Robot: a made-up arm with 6 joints. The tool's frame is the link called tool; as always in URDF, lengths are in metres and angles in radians. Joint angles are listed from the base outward.
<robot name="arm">
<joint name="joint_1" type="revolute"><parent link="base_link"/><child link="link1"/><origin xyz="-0.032 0.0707 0.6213" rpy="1.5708 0 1.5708"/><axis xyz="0 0 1"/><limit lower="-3.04" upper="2.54"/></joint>
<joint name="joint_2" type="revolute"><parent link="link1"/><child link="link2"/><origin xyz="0.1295 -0.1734 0.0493" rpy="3.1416 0 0"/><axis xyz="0 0 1"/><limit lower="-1.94" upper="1.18"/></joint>
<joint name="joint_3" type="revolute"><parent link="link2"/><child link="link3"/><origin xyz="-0.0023 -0.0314 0.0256" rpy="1.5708 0 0"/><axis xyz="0 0 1"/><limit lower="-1.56" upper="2.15"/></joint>
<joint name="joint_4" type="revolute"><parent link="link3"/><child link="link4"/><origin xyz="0.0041 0.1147 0.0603" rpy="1.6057 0.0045 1.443"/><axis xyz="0 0 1"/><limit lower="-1.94" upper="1.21"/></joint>
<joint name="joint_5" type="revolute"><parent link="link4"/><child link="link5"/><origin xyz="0.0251 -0.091 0.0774" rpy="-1.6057 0.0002 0.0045"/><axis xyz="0 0 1"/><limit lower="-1.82" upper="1"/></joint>
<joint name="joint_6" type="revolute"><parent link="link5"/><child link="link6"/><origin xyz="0.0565 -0.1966 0.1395" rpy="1.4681 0.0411 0.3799"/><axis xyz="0 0 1"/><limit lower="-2.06" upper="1.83"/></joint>
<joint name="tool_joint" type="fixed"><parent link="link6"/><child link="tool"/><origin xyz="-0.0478 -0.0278 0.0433" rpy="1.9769 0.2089 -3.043"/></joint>
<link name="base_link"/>
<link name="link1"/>
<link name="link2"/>
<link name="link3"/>
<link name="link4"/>
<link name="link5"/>
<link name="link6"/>
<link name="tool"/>
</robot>
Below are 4 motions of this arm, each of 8 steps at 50 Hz.
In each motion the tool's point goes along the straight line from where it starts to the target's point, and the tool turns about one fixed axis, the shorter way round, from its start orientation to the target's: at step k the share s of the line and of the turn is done. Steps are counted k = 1, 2, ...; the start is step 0. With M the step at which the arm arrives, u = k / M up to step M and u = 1 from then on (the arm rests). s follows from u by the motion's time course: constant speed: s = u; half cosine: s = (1 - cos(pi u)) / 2; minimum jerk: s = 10 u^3 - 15 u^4 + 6 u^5.
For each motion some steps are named. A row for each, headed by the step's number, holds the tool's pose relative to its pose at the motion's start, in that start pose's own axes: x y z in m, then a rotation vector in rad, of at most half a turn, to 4 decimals.
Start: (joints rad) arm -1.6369 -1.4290 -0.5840 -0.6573 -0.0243 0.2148
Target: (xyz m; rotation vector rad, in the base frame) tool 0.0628 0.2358 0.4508 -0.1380 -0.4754 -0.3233
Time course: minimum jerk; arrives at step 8
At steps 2, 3, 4, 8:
2: -0.0022 -0.0019 -0.0041 -0.0146 -0.0032 0.0109
3: -0.0060 -0.0051 -0.0109 -0.0388 -0.0085 0.0290
4: -0.0108 -0.0093 -0.0198 -0.0705 -0.0155 0.0528
8: -0.0216 -0.0187 -0.0397 -0.1410 -0.0311 0.1055

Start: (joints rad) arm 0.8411 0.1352 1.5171 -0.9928 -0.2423 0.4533
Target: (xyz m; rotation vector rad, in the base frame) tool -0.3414 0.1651 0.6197 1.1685 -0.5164 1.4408
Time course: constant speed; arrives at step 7
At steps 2, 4, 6, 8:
2: -0.0002 -0.0004 0.0031 0.0035 0.0341 -0.0085
4: -0.0004 -0.0009 0.0063 0.0071 0.0682 -0.0169
6: -0.0007 -0.0013 0.0094 0.0106 0.1022 -0.0254
8: -0.0008 -0.0015 0.0109 0.0124 0.1193 -0.0296

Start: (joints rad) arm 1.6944 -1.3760 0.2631 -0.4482 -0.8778 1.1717
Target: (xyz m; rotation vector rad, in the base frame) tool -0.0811 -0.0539 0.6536 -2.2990 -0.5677 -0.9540
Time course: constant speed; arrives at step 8
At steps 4, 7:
4: -0.0068 -0.0048 -0.0027 -0.0167 0.0201 0.0188
7: -0.0119 -0.0084 -0.0048 -0.0292 0.0353 0.0329

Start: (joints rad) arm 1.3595 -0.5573 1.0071 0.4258 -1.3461 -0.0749
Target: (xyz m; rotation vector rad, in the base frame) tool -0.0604 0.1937 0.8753 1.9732 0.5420 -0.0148
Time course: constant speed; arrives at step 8
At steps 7, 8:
7: -0.0064 0.0072 -0.0126 -0.0518 0.0864 -0.0378
8: -0.0073 0.0082 -0.0145 -0.0592 0.0987 -0.0432

